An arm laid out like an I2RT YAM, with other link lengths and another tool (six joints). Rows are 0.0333 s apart.
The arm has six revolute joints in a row. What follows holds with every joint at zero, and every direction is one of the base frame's. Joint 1 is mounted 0.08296 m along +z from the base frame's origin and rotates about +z. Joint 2 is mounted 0.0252 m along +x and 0.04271 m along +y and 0.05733 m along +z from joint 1 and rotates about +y. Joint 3 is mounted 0.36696 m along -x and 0.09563 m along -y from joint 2 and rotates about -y. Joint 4 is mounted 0.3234 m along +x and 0.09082 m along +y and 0.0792 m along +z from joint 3 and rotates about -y. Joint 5 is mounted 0.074 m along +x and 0.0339 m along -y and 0.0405 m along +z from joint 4 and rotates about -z. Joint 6 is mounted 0.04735 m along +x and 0.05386 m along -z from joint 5 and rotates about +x. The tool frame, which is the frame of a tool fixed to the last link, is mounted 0.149 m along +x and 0.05 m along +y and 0.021 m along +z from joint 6; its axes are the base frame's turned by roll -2.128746, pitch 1.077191 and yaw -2.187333 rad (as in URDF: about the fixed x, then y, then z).
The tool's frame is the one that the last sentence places.
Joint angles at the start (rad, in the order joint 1, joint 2, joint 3, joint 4, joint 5, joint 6):
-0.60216 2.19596 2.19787 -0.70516 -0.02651 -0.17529
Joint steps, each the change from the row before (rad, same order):
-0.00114 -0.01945 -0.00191 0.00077 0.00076 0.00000
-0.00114 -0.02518 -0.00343 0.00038 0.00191 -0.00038
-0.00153 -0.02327 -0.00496 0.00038 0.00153 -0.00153
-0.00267 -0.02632 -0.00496 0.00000 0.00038 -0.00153
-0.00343 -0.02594 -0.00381 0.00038 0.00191 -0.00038
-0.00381 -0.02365 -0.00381 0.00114 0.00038 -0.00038
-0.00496 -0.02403 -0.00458 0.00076 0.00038 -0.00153
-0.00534 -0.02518 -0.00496 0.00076 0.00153 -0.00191
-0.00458 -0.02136 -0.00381 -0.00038 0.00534 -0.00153
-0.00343 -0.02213 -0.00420 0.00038 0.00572 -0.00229
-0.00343 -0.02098 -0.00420 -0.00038 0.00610 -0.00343
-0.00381 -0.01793 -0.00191 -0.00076 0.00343 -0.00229
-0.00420 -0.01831 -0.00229 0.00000 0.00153 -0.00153
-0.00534 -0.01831 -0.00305 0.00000 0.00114 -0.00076
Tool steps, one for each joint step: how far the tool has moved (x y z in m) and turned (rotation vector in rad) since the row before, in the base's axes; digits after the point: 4 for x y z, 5 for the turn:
-0.0039 0.0014 0.0135 -0.01078 -0.01481 -0.00172
-0.0054 0.0022 0.0167 -0.01380 -0.01738 -0.00240
-0.0055 0.0021 0.0143 -0.01242 -0.01418 -0.00181
-0.0068 0.0022 0.0163 -0.01341 -0.01674 -0.00207
-0.0073 0.0016 0.0165 -0.01406 -0.01765 -0.00478
-0.0070 0.0014 0.0150 -0.01252 -0.01685 -0.00391
-0.0078 0.0011 0.0145 -0.01295 -0.01563 -0.00446
-0.0086 0.0011 0.0149 -0.01424 -0.01564 -0.00565
-0.0079 0.0004 0.0123 -0.01336 -0.01155 -0.00842
-0.0078 0.0014 0.0126 -0.01471 -0.01195 -0.00730
-0.0078 0.0013 0.0114 -0.01451 -0.00969 -0.00717
-0.0070 0.0011 0.0105 -0.01200 -0.01009 -0.00580
-0.0071 0.0014 0.0107 -0.01125 -0.01158 -0.00489
-0.0076 0.0009 0.0102 -0.01015 -0.01145 -0.00604

